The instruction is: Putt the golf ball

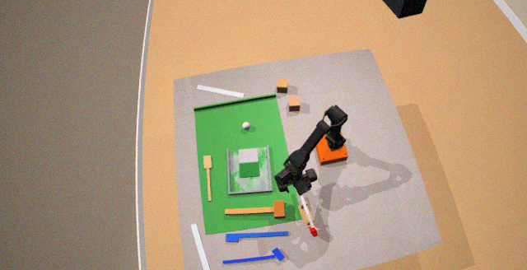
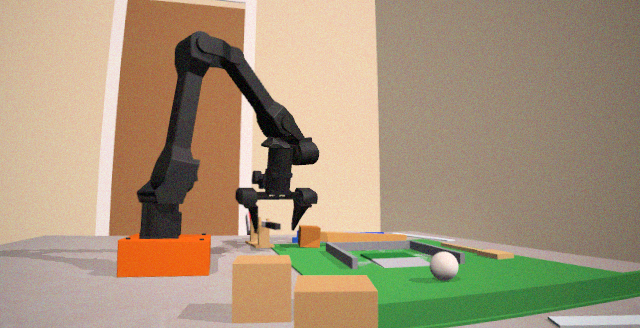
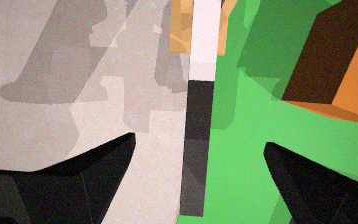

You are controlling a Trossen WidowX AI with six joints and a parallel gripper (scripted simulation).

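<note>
The red putter is 110 mm to the left of my gripper tip and 10 mm above it. Round my gripper tip: white golf ball: 440 mm to the right, 120 mm ahead, 30 mm below; then wooden stand: 130 mm to the left, 10 mm below.
</note>
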